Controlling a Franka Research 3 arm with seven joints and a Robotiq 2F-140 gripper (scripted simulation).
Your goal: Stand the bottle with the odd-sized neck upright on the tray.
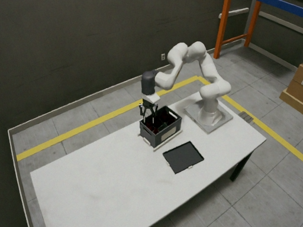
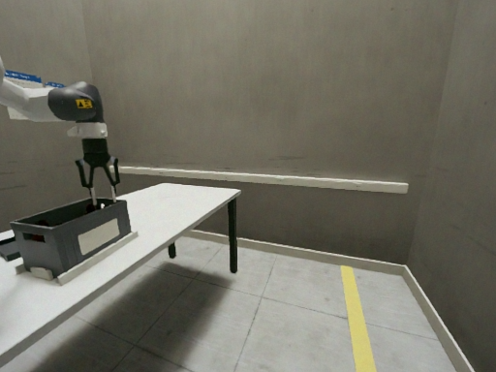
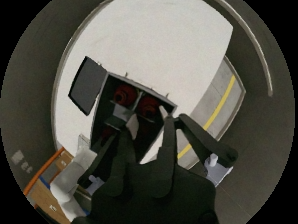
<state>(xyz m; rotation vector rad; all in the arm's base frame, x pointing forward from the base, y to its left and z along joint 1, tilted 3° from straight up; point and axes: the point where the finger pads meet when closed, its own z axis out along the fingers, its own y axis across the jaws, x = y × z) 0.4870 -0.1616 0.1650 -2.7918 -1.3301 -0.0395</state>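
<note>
The dark grey crate is 120 mm below my hand, 90 mm behind it and 30 mm to the left of it. Round my hand: flat black tray (320 mm to the left, 190 mm below, 90 mm behind).
</note>
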